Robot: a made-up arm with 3 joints. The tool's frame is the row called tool. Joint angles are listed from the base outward. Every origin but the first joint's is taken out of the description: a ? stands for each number. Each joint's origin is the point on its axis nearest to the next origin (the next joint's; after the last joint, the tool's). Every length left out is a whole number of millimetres.
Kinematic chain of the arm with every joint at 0, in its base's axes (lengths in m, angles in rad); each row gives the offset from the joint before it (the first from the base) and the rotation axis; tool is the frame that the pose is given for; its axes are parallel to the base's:
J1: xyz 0 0.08 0.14 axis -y
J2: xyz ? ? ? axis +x
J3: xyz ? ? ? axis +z
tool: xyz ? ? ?
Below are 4 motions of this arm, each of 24 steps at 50 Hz.
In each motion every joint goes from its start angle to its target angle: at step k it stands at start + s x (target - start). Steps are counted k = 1, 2, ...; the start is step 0. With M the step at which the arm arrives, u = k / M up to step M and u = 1 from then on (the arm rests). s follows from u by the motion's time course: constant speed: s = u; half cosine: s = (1 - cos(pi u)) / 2; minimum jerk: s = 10 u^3 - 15 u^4 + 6 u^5.
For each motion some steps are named. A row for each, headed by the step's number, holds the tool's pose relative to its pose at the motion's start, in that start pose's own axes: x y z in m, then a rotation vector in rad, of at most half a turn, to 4 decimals.
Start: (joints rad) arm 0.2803 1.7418 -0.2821
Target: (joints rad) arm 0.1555 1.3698 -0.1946
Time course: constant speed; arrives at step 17
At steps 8, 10, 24:
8: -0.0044 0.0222 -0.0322 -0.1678 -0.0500 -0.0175
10: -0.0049 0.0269 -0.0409 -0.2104 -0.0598 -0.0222
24: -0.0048 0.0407 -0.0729 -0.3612 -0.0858 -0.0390

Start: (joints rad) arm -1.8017 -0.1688 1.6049
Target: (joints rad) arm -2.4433 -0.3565 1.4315
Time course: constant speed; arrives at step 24
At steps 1, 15, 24:
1: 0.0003 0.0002 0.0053 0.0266 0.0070 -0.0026
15: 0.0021 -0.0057 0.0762 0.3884 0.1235 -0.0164
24: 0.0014 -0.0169 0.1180 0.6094 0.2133 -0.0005

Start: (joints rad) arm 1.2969 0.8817 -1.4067
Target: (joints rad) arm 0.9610 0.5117 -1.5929
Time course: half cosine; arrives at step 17
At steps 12, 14, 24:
12: -0.0322 -0.0084 0.0058 -0.2269 -0.2765 -0.3285
14: -0.0376 -0.0089 0.0071 -0.2635 -0.3214 -0.3734
24: -0.0410 -0.0091 0.0079 -0.2858 -0.3489 -0.3998

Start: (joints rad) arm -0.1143 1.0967 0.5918
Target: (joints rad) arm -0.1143 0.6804 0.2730
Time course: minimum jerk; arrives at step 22
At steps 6, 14, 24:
6: 0.0064 0.0000 -0.0130 -0.0452 0.0290 -0.0411
14: 0.0292 -0.0097 -0.0745 -0.2761 0.1414 -0.2351
24: 0.0351 -0.0182 -0.0990 -0.3796 0.1752 -0.3142

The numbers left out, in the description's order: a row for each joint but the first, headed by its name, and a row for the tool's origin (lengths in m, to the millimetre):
J2: -0.17 0 -0.1
J3: 0 0.11 0.1
tool: 0.1 0.09 0

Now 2 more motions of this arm.
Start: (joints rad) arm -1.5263 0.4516 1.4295
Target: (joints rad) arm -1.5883 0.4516 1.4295
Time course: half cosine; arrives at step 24
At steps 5, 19, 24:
5: 0.0008 -0.0005 0.0014 0.0057 0.0008 -0.0028
19: 0.0066 -0.0043 0.0121 0.0495 0.0070 -0.0243
24: 0.0073 -0.0049 0.0135 0.0552 0.0079 -0.0271

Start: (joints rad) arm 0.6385 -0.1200 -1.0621
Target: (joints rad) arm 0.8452 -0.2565 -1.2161
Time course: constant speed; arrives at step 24
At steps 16, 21, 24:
16: 0.0014 -0.0040 -0.0117 0.0819 -0.1416 -0.1251
21: 0.0019 -0.0051 -0.0153 0.1102 -0.1840 -0.1666
24: 0.0021 -0.0057 -0.0174 0.1278 -0.2089 -0.1919

